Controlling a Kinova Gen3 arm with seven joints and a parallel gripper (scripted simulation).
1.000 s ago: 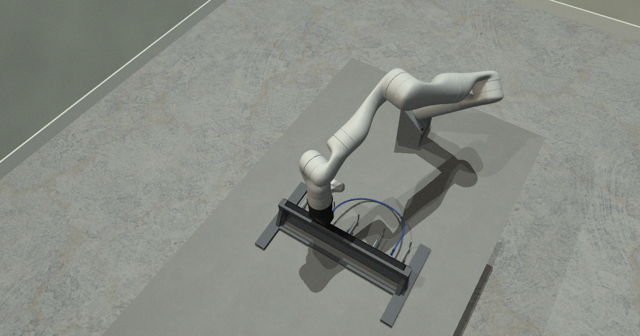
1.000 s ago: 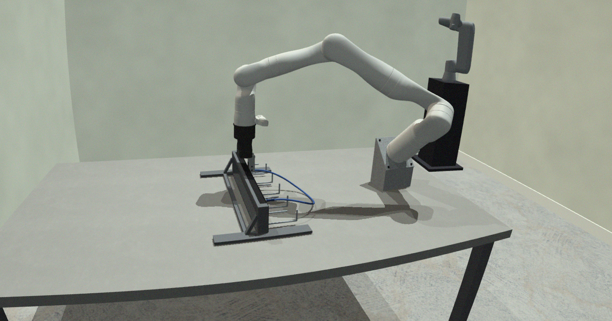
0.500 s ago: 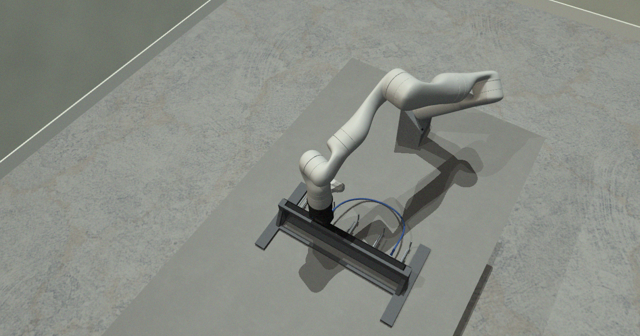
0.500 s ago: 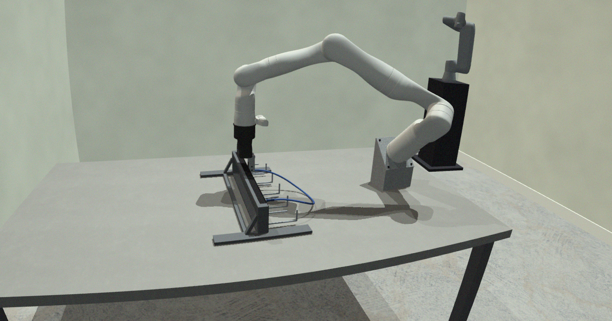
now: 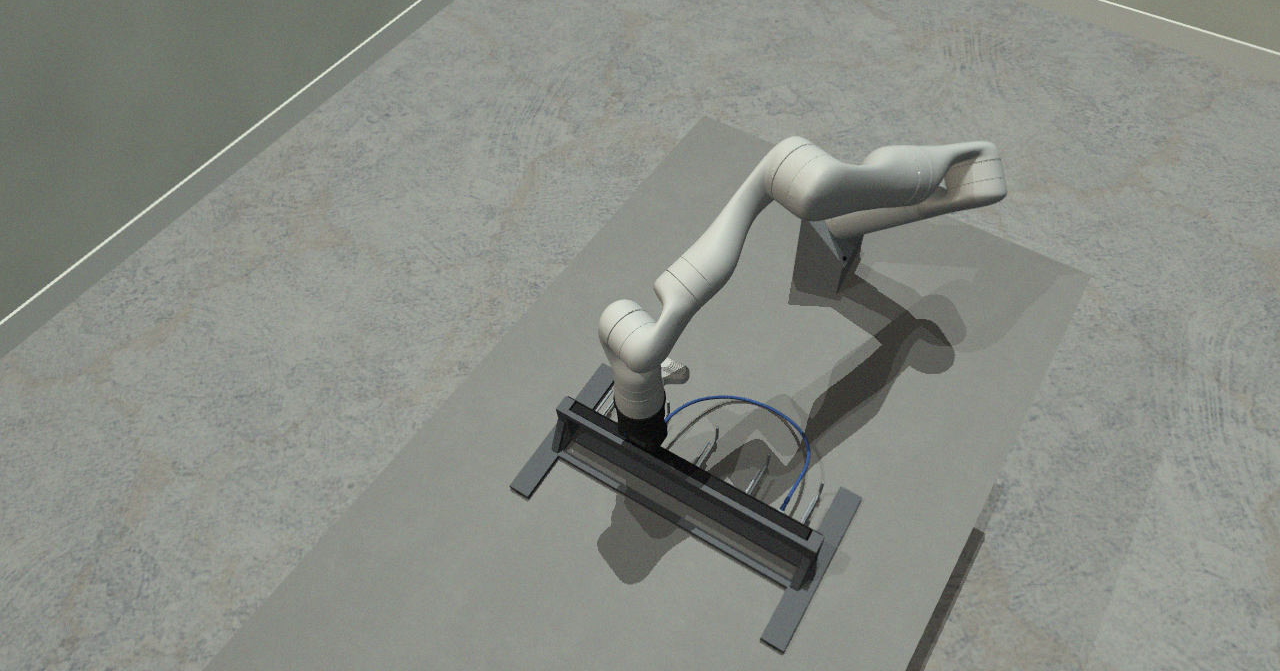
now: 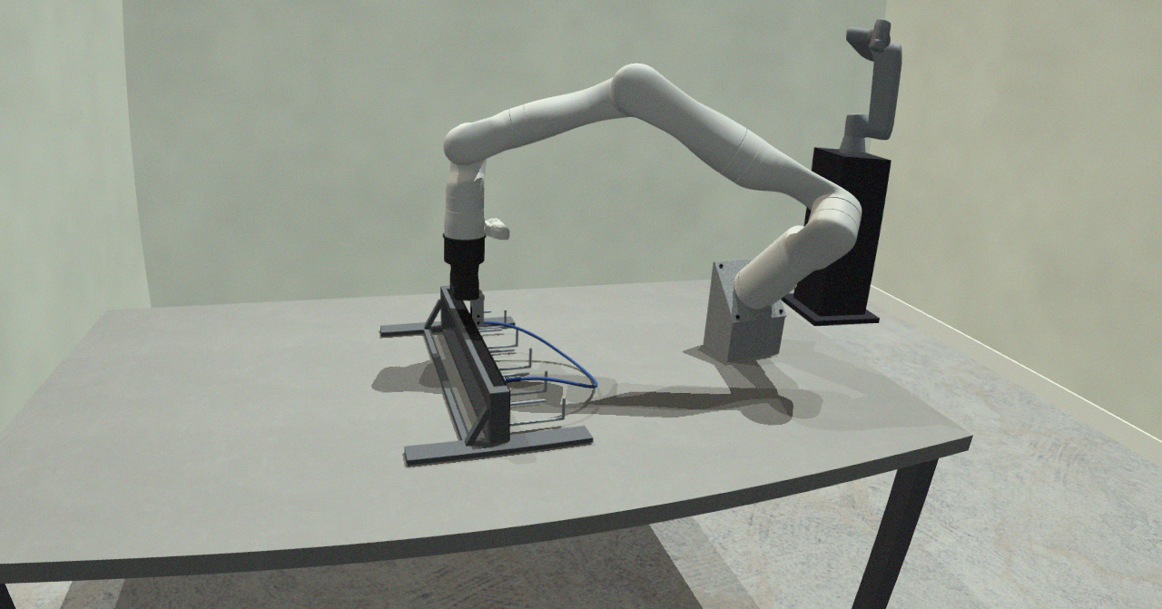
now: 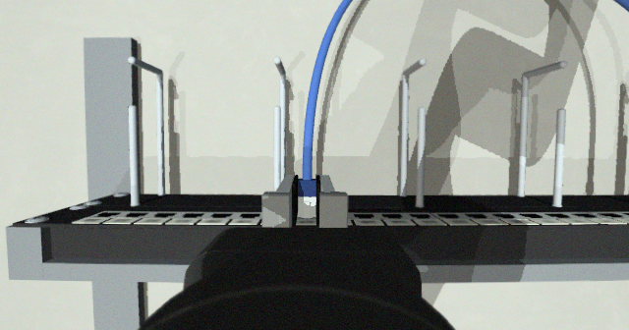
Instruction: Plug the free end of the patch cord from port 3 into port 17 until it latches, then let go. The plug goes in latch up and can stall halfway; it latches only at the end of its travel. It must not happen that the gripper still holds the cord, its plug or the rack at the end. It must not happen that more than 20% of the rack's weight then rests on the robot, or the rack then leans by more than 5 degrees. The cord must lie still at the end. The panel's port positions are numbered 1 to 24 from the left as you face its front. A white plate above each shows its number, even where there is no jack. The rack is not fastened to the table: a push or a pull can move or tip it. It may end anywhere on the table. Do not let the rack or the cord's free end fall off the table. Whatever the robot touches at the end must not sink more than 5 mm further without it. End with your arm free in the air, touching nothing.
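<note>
Now: hand 10 mm short of the plug and 10 mm above it.
</note>
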